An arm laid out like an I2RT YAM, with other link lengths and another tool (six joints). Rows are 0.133 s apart.
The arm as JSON. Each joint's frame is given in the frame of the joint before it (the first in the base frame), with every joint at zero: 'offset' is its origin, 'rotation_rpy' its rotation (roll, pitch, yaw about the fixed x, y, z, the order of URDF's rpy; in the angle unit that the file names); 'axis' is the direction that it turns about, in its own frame. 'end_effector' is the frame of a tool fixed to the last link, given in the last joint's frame.
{
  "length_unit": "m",
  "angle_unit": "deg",
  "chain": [
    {
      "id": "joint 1",
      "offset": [
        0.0,
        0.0,
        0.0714
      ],
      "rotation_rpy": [
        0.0,
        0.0,
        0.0
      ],
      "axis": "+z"
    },
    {
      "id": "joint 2",
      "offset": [
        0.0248,
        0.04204,
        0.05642
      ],
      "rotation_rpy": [
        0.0,
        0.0,
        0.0
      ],
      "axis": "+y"
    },
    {
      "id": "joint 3",
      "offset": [
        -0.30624,
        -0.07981,
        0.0
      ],
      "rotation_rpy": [
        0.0,
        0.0,
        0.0
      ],
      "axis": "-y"
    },
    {
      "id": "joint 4",
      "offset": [
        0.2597,
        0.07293,
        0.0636
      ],
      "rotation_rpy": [
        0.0,
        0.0,
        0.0
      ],
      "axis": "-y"
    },
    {
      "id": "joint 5",
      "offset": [
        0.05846,
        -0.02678,
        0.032
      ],
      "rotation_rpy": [
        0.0,
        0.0,
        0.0
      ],
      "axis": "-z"
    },
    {
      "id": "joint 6",
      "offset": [
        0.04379,
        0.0,
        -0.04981
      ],
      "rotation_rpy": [
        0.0,
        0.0,
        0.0
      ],
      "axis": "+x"
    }
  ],
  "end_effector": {
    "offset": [
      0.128,
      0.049,
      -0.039
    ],
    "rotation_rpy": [
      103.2,
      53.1,
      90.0
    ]
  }
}
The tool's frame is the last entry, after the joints.
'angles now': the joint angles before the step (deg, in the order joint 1, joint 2, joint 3, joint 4, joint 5, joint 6). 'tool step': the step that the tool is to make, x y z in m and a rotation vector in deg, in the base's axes. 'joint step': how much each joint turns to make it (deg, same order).
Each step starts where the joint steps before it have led.
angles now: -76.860 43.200 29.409 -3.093 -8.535 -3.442
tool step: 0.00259 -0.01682 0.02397 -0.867 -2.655 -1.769
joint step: -0.130 3.082 3.934 0.984 0.919 2.776
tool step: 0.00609 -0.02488 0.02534 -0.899 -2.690 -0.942
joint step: -0.175 5.311 4.918 2.207 0.152 2.557
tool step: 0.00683 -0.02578 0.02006 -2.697 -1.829 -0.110
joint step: -0.065 4.918 3.213 4.896 -0.195 1.181
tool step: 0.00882 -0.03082 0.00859 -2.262 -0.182 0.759
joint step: 0.021 6.601 2.972 5.815 -0.678 -0.438
